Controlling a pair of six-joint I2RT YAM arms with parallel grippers.
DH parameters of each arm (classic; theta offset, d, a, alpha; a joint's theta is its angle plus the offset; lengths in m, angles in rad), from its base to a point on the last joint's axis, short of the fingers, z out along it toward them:
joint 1: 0 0.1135 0.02 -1.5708
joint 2: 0 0 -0.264 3.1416
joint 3: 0.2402 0 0.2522 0
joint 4: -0.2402 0 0.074 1.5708
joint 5: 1.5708 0 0 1.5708
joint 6: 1.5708 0.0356 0 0
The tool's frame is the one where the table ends.
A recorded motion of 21 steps. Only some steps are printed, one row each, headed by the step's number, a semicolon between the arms.
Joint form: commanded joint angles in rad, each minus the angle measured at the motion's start. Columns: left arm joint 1, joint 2, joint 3, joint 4, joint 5, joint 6; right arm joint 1, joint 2, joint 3, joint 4, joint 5, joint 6.
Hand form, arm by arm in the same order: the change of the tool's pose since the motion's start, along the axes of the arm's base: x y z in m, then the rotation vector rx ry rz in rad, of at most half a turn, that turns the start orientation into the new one. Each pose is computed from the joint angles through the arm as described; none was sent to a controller.
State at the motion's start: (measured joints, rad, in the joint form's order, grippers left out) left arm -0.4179 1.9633 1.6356 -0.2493 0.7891 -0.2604; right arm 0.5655 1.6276 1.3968 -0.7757 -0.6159 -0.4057
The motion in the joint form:
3: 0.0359 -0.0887 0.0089 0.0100 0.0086 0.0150; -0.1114 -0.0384 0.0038 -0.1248 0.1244 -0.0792
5: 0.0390 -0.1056 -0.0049 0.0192 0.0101 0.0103; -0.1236 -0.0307 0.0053 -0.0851 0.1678 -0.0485
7: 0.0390 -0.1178 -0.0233 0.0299 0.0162 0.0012; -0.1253 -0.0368 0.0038 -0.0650 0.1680 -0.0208
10: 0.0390 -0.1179 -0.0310 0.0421 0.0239 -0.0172; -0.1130 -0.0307 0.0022 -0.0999 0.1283 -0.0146
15: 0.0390 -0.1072 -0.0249 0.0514 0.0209 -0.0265; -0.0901 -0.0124 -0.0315 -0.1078 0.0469 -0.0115
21: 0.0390 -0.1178 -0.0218 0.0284 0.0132 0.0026; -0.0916 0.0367 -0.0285 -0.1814 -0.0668 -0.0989
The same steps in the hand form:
3: -0.0077 0.0204 0.0419 -0.0416 -0.1108 0.0231; 0.0072 -0.0429 0.0047 -0.1434 -0.0334 -0.1149
5: -0.0106 0.0230 0.0451 -0.0482 -0.1178 0.0266; 0.0147 -0.0452 0.0042 -0.1568 -0.0586 -0.1736
7: -0.0135 0.0240 0.0449 -0.0553 -0.1126 0.0244; 0.0155 -0.0455 0.0067 -0.1404 -0.0615 -0.1979
10: -0.0135 0.0238 0.0435 -0.0657 -0.0989 0.0240; 0.0108 -0.0419 0.0030 -0.1311 -0.0053 -0.1671
15: -0.0107 0.0228 0.0419 -0.0688 -0.0955 0.0297; 0.0048 -0.0336 -0.0118 -0.0996 0.0818 -0.1041
21: -0.0134 0.0241 0.0452 -0.0535 -0.1145 0.0266; 0.0038 -0.0310 -0.0266 -0.0694 0.1752 0.0085

